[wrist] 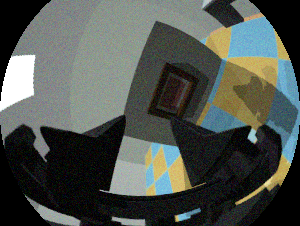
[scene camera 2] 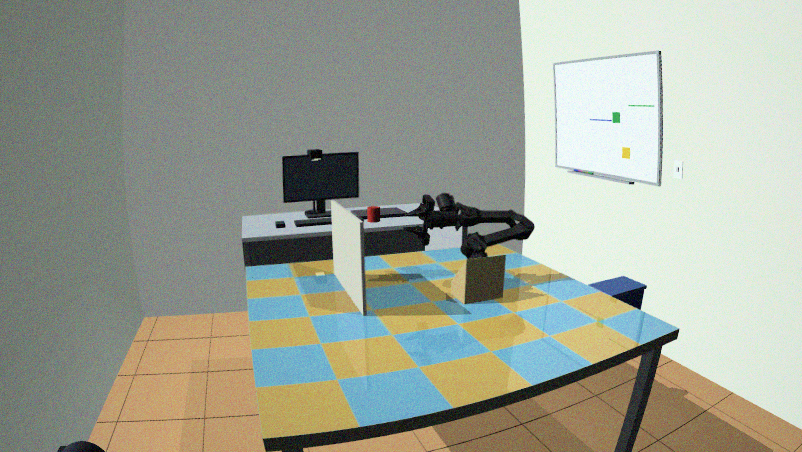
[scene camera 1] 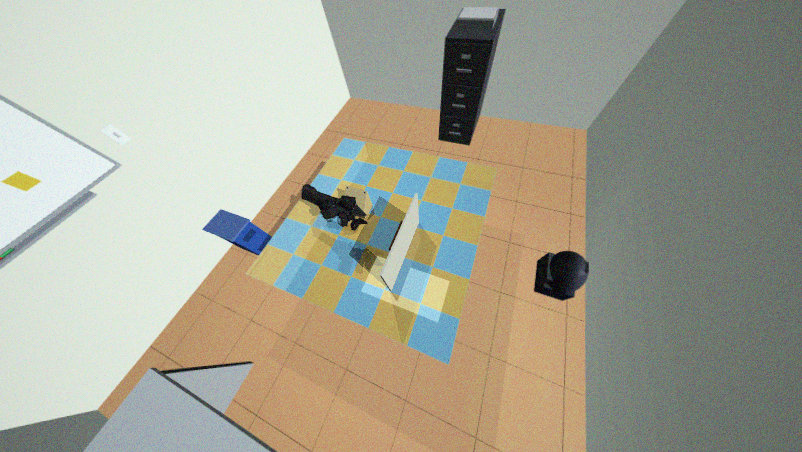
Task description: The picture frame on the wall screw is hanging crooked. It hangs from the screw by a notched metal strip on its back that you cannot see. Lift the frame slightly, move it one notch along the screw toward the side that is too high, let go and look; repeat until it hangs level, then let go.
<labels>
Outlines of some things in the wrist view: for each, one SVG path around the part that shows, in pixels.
My gripper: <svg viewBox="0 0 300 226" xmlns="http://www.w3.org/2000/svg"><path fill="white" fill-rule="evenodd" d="M45 219L45 221L48 222L50 226L66 226L62 225L62 223L53 223L46 221ZM4 140L5 155L24 195L46 209L72 215L80 226L127 226L114 222L112 217L145 219L145 226L250 226L280 189L279 183L269 191L265 186L260 193L235 205L268 182L279 169L283 141L267 124L258 126L258 141L252 144L247 138L252 125L216 133L171 116L175 144L190 185L196 187L145 197L105 193L112 186L126 116L80 134L41 126L41 137L49 146L44 158L35 149L36 136L29 126L20 125ZM200 209L200 213L191 214L190 218L186 218L185 221L177 222L177 218L175 218L175 215Z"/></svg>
A picture frame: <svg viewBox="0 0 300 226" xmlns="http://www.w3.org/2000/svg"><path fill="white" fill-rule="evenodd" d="M165 63L162 72L159 73L157 88L155 88L153 97L151 97L147 114L166 118L166 120L171 120L171 116L183 118L187 106L190 105L192 94L195 92L196 84L199 81L198 78L188 75L181 68Z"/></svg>
</labels>
